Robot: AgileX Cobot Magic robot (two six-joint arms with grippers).
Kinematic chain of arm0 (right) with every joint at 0, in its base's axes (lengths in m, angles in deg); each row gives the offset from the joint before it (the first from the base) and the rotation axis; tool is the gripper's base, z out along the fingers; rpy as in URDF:
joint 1: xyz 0 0 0.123 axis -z
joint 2: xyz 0 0 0 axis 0.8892 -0.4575 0
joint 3: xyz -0.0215 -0.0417 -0.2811 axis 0.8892 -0.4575 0
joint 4: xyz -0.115 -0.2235 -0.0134 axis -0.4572 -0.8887 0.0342
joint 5: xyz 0 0 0 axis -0.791 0.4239 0.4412
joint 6: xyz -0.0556 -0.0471 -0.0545 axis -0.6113 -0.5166 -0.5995
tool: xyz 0 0 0 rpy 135.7 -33.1 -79.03
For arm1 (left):
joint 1: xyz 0 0 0.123 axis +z
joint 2: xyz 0 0 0 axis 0.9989 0.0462 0
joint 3: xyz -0.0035 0.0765 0.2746 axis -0.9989 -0.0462 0
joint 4: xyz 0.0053 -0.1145 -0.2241 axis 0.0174 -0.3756 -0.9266
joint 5: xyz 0 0 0 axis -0.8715 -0.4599 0.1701
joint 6: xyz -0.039 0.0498 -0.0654 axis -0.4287 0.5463 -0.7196
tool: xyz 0 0 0 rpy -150.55 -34.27 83.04
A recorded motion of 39 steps. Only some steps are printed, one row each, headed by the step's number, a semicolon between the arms.
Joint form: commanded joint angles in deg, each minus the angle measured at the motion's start. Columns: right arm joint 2, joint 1, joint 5, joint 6, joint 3, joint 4; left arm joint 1, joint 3, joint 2, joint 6, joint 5, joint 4.
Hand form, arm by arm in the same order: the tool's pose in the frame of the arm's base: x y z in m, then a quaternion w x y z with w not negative. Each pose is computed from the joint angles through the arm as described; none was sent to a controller.
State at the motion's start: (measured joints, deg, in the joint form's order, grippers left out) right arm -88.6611 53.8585 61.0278 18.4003 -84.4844 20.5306; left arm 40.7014 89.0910 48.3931 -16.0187 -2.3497 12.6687
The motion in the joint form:
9: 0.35 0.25 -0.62 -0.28 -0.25 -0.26; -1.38 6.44 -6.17 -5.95 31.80 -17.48
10: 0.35 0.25 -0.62 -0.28 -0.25 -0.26; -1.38 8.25 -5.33 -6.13 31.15 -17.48
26: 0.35 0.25 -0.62 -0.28 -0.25 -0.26; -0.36 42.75 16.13 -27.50 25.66 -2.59
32: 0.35 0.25 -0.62 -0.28 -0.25 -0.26; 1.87 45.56 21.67 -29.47 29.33 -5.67
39: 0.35 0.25 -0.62 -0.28 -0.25 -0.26; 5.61 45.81 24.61 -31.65 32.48 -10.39
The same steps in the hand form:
9: 0.0545 0.0056 0.1875 0.63383 -0.05651 0.77079 0.03073; 0.2736 -0.3437 0.2752 0.22241 0.21810 0.88599 -0.34350
10: 0.0545 0.0056 0.1875 0.63383 -0.05651 0.77079 0.03073; 0.2764 -0.3475 0.2780 0.22324 0.21921 0.88418 -0.34690
26: 0.0545 0.0056 0.1875 0.63383 -0.05651 0.77079 0.03073; 0.3527 -0.4030 0.2732 0.26833 0.13391 0.88976 -0.34408
32: 0.0545 0.0056 0.1875 0.63383 -0.05651 0.77079 0.03073; 0.3805 -0.4032 0.2414 0.26263 0.08022 0.89051 -0.36275
39: 0.0545 0.0056 0.1875 0.63383 -0.05651 0.77079 0.03073; 0.4113 -0.3852 0.2193 0.25108 0.00444 0.88843 -0.38423

